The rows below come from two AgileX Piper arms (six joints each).
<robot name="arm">
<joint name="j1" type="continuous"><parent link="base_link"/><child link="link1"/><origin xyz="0.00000 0.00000 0.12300" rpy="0.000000 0.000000 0.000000"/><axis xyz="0 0 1"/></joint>
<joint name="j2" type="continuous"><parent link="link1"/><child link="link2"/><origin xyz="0.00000 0.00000 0.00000" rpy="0.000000 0.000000 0.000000"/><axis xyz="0 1 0"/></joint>
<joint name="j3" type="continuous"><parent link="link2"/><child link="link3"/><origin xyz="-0.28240 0.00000 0.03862" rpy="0.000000 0.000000 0.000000"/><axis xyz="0 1 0"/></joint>
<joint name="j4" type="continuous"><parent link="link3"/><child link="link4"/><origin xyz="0.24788 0.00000 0.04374" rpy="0.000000 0.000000 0.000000"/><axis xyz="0.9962 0 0.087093"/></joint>
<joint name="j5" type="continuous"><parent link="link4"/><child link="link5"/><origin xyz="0.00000 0.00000 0.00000" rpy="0.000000 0.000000 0.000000"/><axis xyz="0 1 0"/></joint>
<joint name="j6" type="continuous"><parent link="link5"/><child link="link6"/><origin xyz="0.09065 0.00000 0.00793" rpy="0.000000 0.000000 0.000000"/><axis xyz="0.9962 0 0.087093"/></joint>
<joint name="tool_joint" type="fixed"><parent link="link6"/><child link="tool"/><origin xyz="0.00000 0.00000 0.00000" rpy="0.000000 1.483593 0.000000"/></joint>
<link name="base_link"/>
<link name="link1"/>
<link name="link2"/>
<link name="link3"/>
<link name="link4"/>
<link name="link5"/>
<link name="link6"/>
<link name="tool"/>
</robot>
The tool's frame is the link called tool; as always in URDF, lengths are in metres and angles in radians. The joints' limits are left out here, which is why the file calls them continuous.
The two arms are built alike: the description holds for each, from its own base.
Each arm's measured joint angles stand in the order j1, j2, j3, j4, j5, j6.
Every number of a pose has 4 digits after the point. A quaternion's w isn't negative.
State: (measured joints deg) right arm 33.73 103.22 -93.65 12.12 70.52 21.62; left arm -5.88 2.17 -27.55 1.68 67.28 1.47
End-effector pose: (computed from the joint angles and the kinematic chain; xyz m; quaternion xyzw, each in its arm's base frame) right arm 0.3039 0.2246 0.3050 -0.0821 0.9828 0.1514 0.0663; left arm -0.0025 0.0027 0.2634 0.0564 0.8927 -0.0026 0.4471
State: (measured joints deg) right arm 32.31 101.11 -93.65 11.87 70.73 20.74; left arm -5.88 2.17 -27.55 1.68 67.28 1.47
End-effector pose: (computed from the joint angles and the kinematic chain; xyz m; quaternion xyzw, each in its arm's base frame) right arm 0.3034 0.2128 0.3186 -0.0798 0.9809 0.1558 0.0847; left arm -0.0025 0.0027 0.2634 0.0564 0.8927 -0.0026 0.4471
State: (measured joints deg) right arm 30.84 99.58 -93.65 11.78 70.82 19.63; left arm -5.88 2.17 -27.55 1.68 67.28 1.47
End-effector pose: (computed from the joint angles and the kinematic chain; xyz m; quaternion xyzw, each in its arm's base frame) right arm 0.3041 0.2020 0.3283 -0.0781 0.9792 0.1586 0.0996; left arm -0.0025 0.0027 0.2634 0.0564 0.8927 -0.0026 0.4471
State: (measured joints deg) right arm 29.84 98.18 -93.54 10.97 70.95 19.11; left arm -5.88 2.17 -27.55 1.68 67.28 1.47
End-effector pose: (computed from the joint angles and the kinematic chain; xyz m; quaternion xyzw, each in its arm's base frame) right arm 0.3035 0.1929 0.3363 -0.0763 0.9783 0.1553 0.1136; left arm -0.0025 0.0027 0.2634 0.0564 0.8927 -0.0026 0.4471
